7 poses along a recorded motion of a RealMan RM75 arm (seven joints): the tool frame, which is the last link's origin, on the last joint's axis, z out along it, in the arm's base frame.
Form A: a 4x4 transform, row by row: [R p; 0 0 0 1], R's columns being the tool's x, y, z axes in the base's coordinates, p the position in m. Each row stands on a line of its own.
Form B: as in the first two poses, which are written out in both.
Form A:
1:
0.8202, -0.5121, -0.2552, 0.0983
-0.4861, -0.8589, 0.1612, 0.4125
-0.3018, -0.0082, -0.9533, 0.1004
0, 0, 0, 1
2:
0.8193, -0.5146, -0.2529, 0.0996
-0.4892, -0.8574, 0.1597, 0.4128
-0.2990, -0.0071, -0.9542, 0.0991
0, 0, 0, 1
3:
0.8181, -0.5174, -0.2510, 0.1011
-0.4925, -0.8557, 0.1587, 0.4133
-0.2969, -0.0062, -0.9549, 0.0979
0, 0, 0, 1
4:
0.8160, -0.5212, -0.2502, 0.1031
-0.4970, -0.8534, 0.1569, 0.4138
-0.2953, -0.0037, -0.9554, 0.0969
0, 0, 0, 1
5:
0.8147, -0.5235, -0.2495, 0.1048
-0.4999, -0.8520, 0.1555, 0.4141
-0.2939, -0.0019, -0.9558, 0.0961
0, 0, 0, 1
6:
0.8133, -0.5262, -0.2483, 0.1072
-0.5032, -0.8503, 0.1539, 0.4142
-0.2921, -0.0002, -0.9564, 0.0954
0, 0, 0, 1
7:
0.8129, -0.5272, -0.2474, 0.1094
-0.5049, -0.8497, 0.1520, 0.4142
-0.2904, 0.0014, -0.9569, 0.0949
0, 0, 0, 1
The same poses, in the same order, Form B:
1:
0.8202, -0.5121, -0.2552, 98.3
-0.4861, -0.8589, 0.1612, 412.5
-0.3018, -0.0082, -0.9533, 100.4
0, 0, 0, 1

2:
0.8193, -0.5146, -0.2529, 99.6
-0.4892, -0.8574, 0.1597, 412.8
-0.2990, -0.0071, -0.9542, 99.1
0, 0, 0, 1

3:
0.8181, -0.5174, -0.2510, 101.1
-0.4925, -0.8557, 0.1587, 413.3
-0.2969, -0.0062, -0.9549, 97.9
0, 0, 0, 1

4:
0.8160, -0.5212, -0.2502, 103.1
-0.4970, -0.8534, 0.1569, 413.8
-0.2953, -0.0037, -0.9554, 96.9
0, 0, 0, 1

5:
0.8147, -0.5235, -0.2495, 104.8
-0.4999, -0.8520, 0.1555, 414.1
-0.2939, -0.0019, -0.9558, 96.1
0, 0, 0, 1

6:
0.8133, -0.5262, -0.2483, 107.2
-0.5032, -0.8503, 0.1539, 414.2
-0.2921, -0.0002, -0.9564, 95.4
0, 0, 0, 1

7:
0.8129, -0.5272, -0.2474, 109.4
-0.5049, -0.8497, 0.1520, 414.2
-0.2904, 0.0014, -0.9569, 94.9
0, 0, 0, 1

